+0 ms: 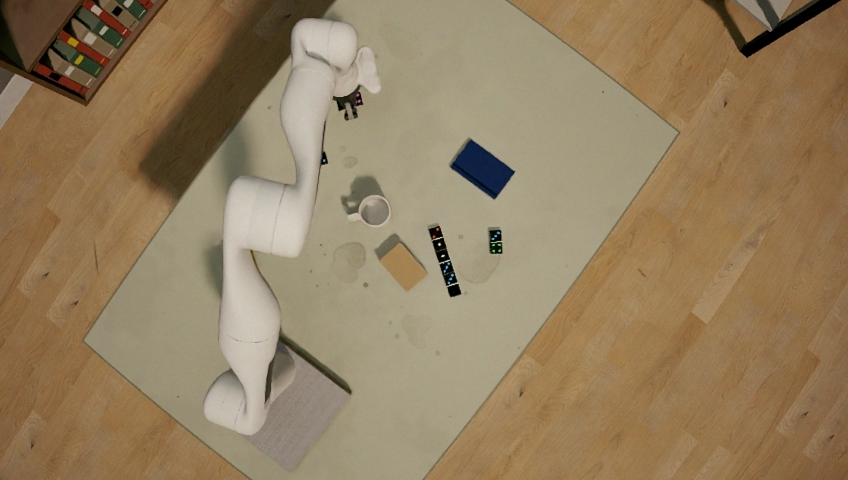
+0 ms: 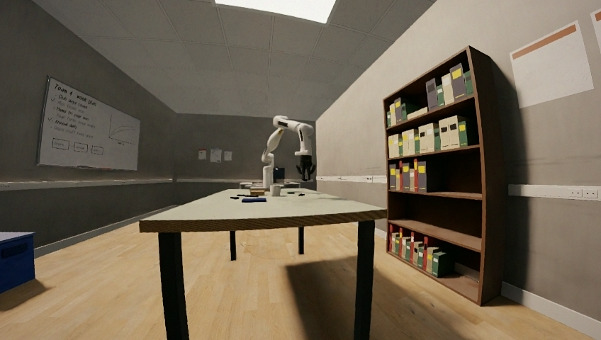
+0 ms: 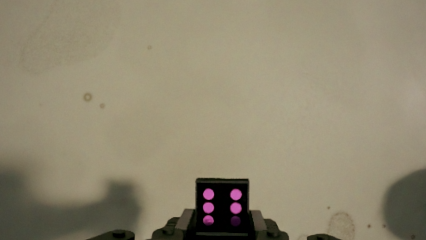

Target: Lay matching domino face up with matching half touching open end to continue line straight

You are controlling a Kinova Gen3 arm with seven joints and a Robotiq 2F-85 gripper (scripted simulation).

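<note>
My hand is 18 cm to the left of the white mug, 15 cm past it and 10 cm above it. Round my hand: domino 1 cm below; then tan block 31 cm to the right, 21 cm behind, 11 cm below.
</note>
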